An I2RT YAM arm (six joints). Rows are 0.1 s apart.
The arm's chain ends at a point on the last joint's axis. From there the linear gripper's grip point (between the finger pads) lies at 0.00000 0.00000 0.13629 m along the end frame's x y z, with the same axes.
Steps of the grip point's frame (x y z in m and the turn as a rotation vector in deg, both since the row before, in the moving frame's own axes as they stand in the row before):
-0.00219, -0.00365, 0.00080, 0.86, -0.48, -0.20
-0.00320, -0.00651, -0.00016, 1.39, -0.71, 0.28
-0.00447, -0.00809, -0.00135, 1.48, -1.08, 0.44
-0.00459, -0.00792, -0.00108, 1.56, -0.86, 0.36
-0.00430, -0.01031, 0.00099, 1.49, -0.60, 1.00
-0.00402, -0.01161, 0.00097, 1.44, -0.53, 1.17
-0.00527, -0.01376, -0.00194, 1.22, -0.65, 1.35
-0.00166, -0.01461, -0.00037, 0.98, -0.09, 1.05
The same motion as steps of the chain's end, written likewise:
-0.00104, -0.00161, 0.00082, 0.86, -0.48, -0.20
-0.00152, -0.00320, -0.00011, 1.39, -0.71, 0.28
-0.00191, -0.00456, -0.00128, 1.48, -1.08, 0.44
-0.00256, -0.00420, -0.00101, 1.56, -0.86, 0.36
-0.00290, -0.00675, 0.00104, 1.49, -0.60, 1.00
-0.00279, -0.00817, 0.00102, 1.44, -0.53, 1.17
-0.00376, -0.01084, -0.00190, 1.22, -0.65, 1.35
-0.00147, -0.01228, -0.00035, 0.98, -0.09, 1.05

